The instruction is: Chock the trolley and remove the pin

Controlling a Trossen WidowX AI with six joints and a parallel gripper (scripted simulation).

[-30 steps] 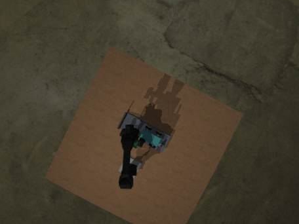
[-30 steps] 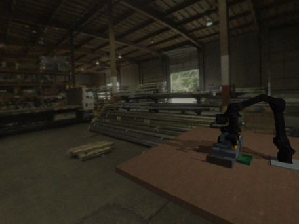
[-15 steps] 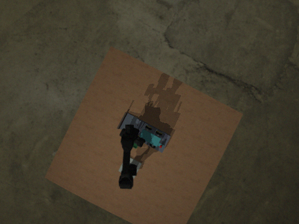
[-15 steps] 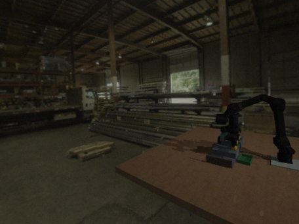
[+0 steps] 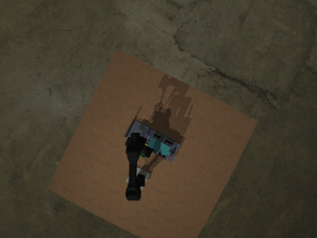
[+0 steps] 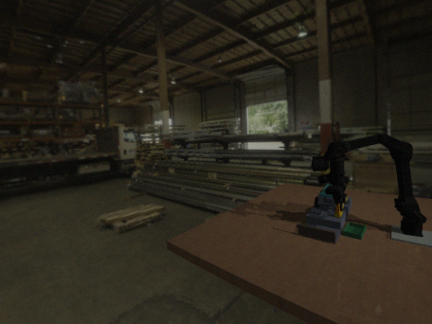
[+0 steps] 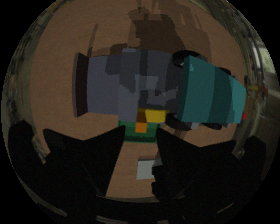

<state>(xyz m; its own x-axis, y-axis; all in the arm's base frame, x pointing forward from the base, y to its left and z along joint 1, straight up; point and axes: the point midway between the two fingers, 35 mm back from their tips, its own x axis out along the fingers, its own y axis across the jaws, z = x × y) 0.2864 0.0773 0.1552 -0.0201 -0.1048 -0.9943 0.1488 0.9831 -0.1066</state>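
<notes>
Right now my gripper tip is 50 mm above the yellow chock and 30 mm to the left of it. Also, from my gripper tip: grey ramp 120 mm to the right, 80 mm below, 40 mm ahead; then teal trolley 130 mm to the right, 40 mm ahead, 20 mm below; then green tray 140 mm below, 70 mm behind.
</notes>
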